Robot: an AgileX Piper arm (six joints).
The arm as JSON. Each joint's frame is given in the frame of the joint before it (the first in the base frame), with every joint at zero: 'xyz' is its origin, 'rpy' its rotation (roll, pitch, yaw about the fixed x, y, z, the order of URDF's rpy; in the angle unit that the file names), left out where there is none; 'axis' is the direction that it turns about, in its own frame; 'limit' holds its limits. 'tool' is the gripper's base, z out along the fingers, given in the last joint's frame.
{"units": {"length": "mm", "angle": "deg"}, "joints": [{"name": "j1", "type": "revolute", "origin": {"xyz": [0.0, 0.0, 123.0]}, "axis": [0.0, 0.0, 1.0], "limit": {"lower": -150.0, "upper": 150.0}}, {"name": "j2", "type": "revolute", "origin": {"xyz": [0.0, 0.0, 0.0]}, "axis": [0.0, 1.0, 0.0], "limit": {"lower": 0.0, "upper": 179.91}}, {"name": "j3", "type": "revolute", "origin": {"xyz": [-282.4, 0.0, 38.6]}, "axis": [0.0, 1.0, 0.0], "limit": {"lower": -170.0, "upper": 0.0}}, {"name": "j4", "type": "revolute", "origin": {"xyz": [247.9, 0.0, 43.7]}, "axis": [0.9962, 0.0, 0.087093], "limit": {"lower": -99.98, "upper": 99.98}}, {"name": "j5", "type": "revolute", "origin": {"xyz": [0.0, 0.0, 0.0]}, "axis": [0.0, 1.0, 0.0], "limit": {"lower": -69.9, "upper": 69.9}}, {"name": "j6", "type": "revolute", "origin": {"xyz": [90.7, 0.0, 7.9]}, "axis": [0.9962, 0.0, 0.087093], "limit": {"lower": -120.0, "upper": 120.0}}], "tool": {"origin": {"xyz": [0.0, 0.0, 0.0], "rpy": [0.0, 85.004, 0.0]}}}
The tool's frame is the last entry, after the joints.
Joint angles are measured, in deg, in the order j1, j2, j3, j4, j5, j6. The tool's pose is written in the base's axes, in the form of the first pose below.
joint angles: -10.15, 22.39, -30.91, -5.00, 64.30, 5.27
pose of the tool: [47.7 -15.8 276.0], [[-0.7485 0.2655 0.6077], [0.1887 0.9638 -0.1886], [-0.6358 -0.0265 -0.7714]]
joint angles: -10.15, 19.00, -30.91, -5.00, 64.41, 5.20
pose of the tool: [38.6 -14.2 278.5], [[-0.7117 0.2661 0.6501], [0.1811 0.9637 -0.1962], [-0.6788 -0.0220 -0.7340]]
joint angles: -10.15, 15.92, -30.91, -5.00, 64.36, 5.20
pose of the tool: [30.4 -12.7 280.5], [[-0.6742 0.2671 0.6886], [0.1743 0.9635 -0.2031], [-0.7177 -0.0169 -0.6961]]
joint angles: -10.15, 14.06, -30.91, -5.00, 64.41, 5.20
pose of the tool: [25.3 -11.8 281.4], [[-0.6515 0.2676 0.7099], [0.1703 0.9634 -0.2069], [-0.7393 -0.0139 -0.6732]]
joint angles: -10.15, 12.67, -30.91, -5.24, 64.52, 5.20
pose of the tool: [21.3 -11.4 281.9], [[-0.6353 0.2696 0.7237], [0.1657 0.9628 -0.2133], [-0.7543 -0.0156 -0.6563]]
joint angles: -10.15, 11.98, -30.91, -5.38, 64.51, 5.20
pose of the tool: [19.4 -11.3 282.2], [[-0.6263 0.2708 0.7311], [0.1630 0.9625 -0.2169], [-0.7624 -0.0167 -0.6469]]
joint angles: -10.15, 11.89, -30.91, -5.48, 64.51, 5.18
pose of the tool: [19.1 -11.4 282.3], [[-0.6253 0.2712 0.7317], [0.1617 0.9623 -0.2186], [-0.7635 -0.0184 -0.6456]]
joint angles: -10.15, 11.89, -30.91, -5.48, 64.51, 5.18
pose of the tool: [19.1 -11.4 282.3], [[-0.6253 0.2712 0.7317], [0.1617 0.9623 -0.2186], [-0.7635 -0.0184 -0.6456]]
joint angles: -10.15, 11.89, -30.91, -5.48, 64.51, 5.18
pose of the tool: [19.1 -11.4 282.3], [[-0.6253 0.2712 0.7317], [0.1617 0.9623 -0.2186], [-0.7635 -0.0184 -0.6456]]
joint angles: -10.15, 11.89, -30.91, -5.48, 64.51, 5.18
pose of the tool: [19.1 -11.4 282.3], [[-0.6253 0.2712 0.7317], [0.1617 0.9623 -0.2186], [-0.7635 -0.0184 -0.6456]]
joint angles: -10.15, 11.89, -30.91, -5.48, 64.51, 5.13
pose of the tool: [19.1 -11.4 282.3], [[-0.6255 0.2707 0.7317], [0.1608 0.9625 -0.2186], [-0.7634 -0.0190 -0.6456]]
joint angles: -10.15, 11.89, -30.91, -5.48, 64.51, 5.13
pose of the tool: [19.1 -11.4 282.3], [[-0.6255 0.2707 0.7317], [0.1608 0.9625 -0.2186], [-0.7634 -0.0190 -0.6456]]
